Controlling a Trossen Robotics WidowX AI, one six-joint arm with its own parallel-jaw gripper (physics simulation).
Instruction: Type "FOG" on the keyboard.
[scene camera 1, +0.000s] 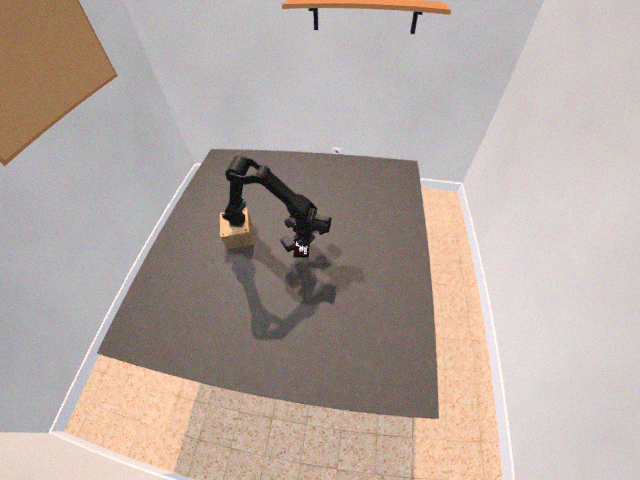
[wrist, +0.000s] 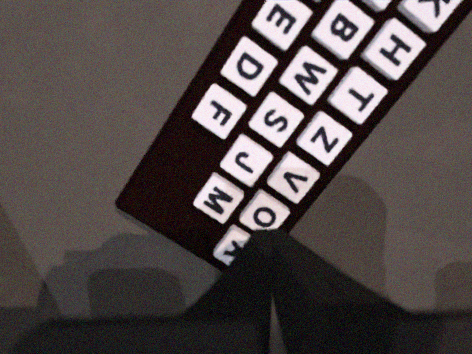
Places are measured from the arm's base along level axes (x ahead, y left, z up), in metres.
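Pixels of known places: gripper, between the fingertips: (scene camera 1: 305, 246) (wrist: 267, 241); arm's base, origin of its link: (scene camera 1: 237, 220).
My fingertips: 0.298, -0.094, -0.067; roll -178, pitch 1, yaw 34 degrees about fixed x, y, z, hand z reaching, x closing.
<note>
For each thing: its top centre in the pictures, then the offset to it from my fingertips, as dx, dy, dz. Level surfaces: height alone.
- dark red keyboard, centre of its top: (wrist: 334, 40) (scene camera 1: 302, 236) -0.015, +0.065, -0.020
- F key, centre of its top: (wrist: 218, 112) -0.035, +0.025, -0.020
- O key, centre of its top: (wrist: 264, 216) +0.000, +0.000, -0.020
- partly hidden key, centre of its top: (wrist: 237, 251) +0.000, -0.018, -0.020
- V key, centre of its top: (wrist: 293, 179) +0.001, +0.019, -0.020
- M key, centre of its top: (wrist: 218, 200) -0.018, -0.004, -0.020
- J key, centre of its top: (wrist: 246, 161) -0.017, +0.015, -0.020
- dark table top, height of its surface: dz -0.036
The dark red keyboard (scene camera 1: 298, 254) (wrist: 165, 170) lies under the gripper with white letter keys, set diagonally in the wrist view. The F key (wrist: 219, 111) is at its left edge. The O key (wrist: 264, 212) is close beyond the fingertips, its lower edge partly covered by them. The G key does not show in the wrist view. My gripper (scene camera 1: 301, 244) (wrist: 267, 241) is shut and empty, its tips over the near end of the keyboard, between the O key and a partly hidden key (wrist: 231, 246). Whether the tips touch a key cannot be told.
The V key (wrist: 294, 178), M key (wrist: 218, 198) and J key (wrist: 246, 160) are near the tips. The arm's wooden base block (scene camera 1: 236, 237) stands on the dark table top (scene camera 1: 336, 361) to the left. A wall shelf (scene camera 1: 367, 6) is high at the back.
</note>
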